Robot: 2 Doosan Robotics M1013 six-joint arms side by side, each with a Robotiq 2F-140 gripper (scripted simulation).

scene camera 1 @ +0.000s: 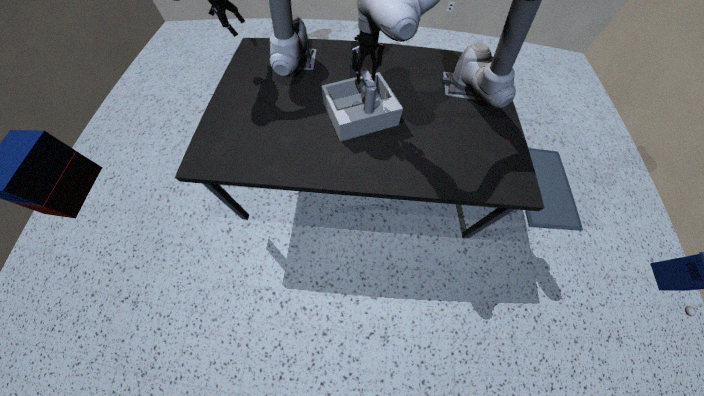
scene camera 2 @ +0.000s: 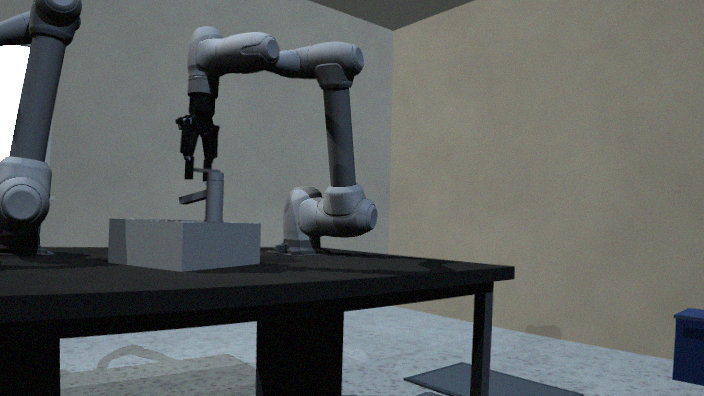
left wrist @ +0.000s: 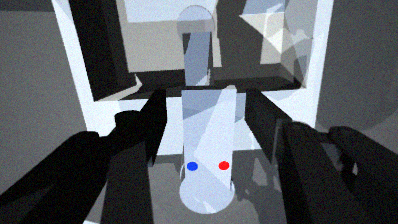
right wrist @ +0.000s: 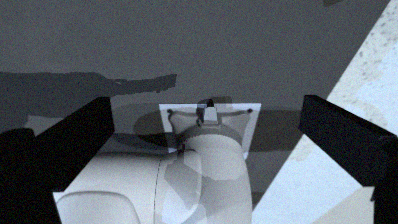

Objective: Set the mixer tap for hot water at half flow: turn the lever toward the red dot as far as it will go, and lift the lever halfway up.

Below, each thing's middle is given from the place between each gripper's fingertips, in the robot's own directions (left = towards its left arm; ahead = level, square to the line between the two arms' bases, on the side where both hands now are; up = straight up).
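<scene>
Flat lever (left wrist: 208,111): 3 cm ahead of my left hand (scene camera 2: 197,180), 2 cm to the left of it. White basin (scene camera 1: 347,103): from my left hand 24 cm below, 4 cm behind, 3 cm to the right.
Flat lever: from my right hand 83 cm to the left, 37 cm ahead, 4 cm above. My right hand: 19 cm above the white basin, 78 cm to the right of it, 31 cm short of it.
</scene>
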